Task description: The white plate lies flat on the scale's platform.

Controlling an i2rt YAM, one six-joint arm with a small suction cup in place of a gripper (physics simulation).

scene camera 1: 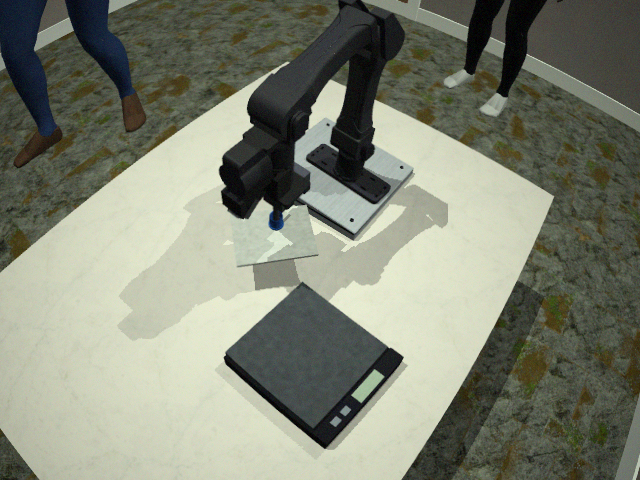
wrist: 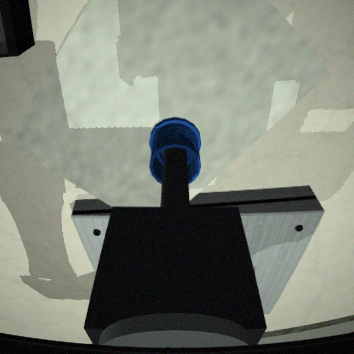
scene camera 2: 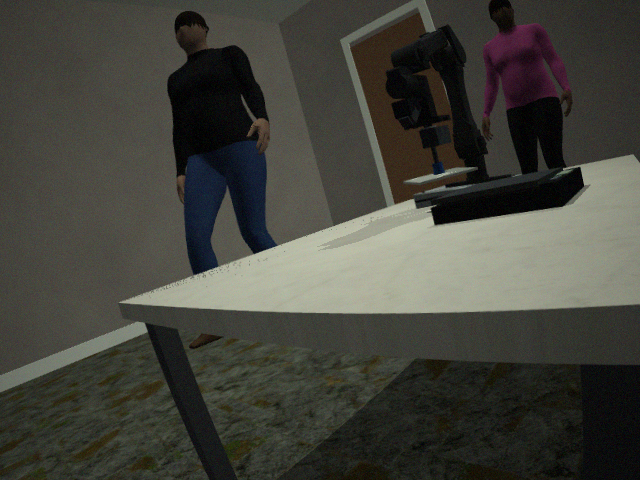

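Pixels of known places: hand, its tool point: (scene camera 1: 276, 227) (wrist: 174, 132); arm's base, origin of its link: (scene camera 1: 347, 173) (scene camera 2: 478, 182).
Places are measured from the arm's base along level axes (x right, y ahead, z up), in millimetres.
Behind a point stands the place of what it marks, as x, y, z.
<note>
The white plate (scene camera 1: 289, 242) @(-53, 267, 52) (scene camera 2: 421, 179) @(9, 317, 52) (wrist: 210, 65) @(10, 295, 54) is a thin square. It hangs roughly level in the air above the table, on my blue suction cup (scene camera 1: 276, 222) (scene camera 2: 438, 168) (wrist: 175, 145), which is on its top face nearer the robot's base than the plate's middle. In scene camera 2 a gap shows under the plate. The dark scale (scene camera 1: 310, 351) @(-212, 401, 15) (scene camera 2: 506, 193) @(-245, 497, 2) stands on the table, its platform bare, apart from the plate and on the side away from the robot's base. A dark corner of it shows in the wrist view (wrist: 17, 30) @(-111, 309, -5).
The silver base plate (scene camera 1: 330, 201) @(-23, 95, 0) (wrist: 285, 250) @(131, 68, 9) with the arm's foot is close behind the held plate. The scale's display (scene camera 1: 367, 385) @(-326, 389, 10) is on its edge strip. The white table (scene camera 1: 103, 392) @(24, 707, -30) (scene camera 2: 361, 284) @(-187, 824, -30) carries the arm's shadows. Several people stand beyond the table.
</note>
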